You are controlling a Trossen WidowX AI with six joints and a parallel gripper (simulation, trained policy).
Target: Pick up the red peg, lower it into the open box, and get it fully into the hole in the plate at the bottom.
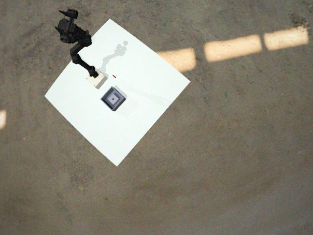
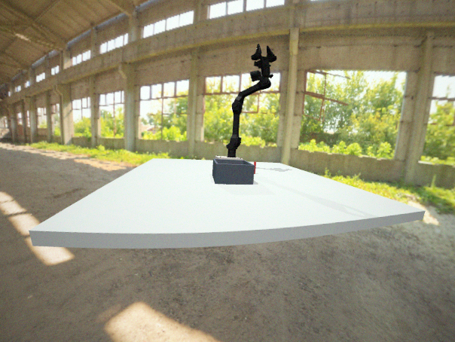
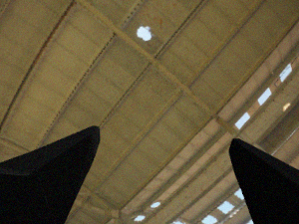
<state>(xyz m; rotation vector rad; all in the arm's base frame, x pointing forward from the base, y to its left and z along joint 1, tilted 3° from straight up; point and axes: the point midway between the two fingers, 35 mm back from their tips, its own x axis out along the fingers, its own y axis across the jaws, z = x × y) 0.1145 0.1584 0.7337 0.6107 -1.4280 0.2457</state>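
Right now my gripper tip is 82 cm above the red peg and 5 cm short of it. The rest, counted from my gripper tip: dark box: 83 cm below, 26 cm ahead, 16 cm to the right; grey plate: 81 cm below, 26 cm ahead, 16 cm to the right.
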